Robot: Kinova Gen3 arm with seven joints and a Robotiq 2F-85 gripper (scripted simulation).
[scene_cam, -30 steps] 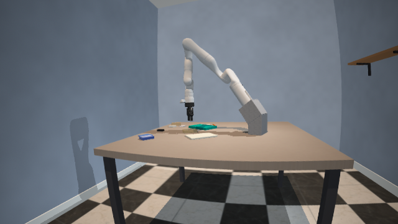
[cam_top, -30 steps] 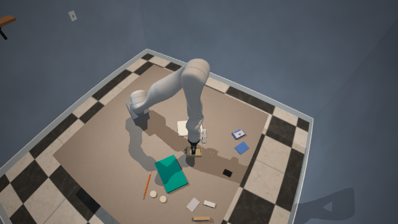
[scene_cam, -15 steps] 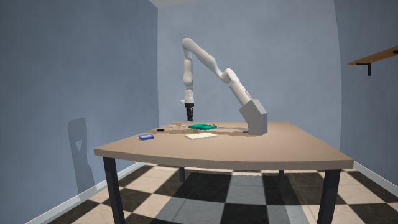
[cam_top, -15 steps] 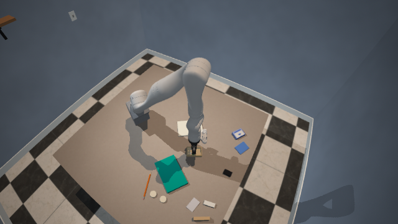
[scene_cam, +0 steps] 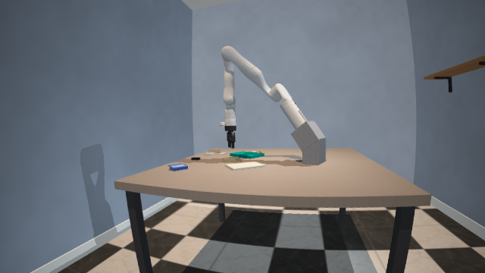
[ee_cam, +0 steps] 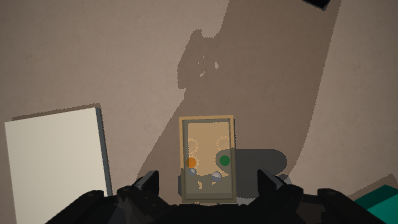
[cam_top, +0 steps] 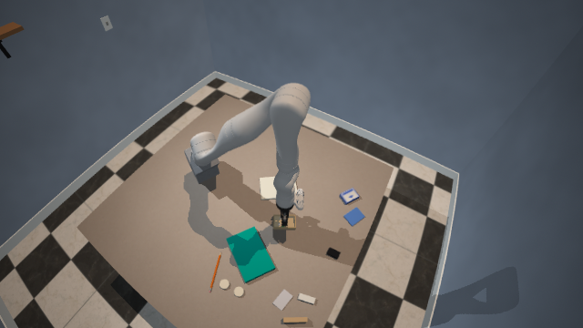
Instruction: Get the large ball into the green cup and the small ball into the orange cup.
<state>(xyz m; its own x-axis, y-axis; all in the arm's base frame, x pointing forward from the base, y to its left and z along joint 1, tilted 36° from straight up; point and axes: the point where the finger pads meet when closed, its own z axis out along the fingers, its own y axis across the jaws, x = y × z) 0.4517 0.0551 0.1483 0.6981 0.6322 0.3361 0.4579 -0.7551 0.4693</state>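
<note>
Right now the covered wooden puzzle is 9 cm below my hand. The rest, counted from my hand: teal book (22 cm to the right, 8 cm below, 4 cm behind); cream pad (16 cm to the left, 14 cm behind, 9 cm below); black block (28 cm ahead, 9 cm below, 1 cm to the right).
</note>
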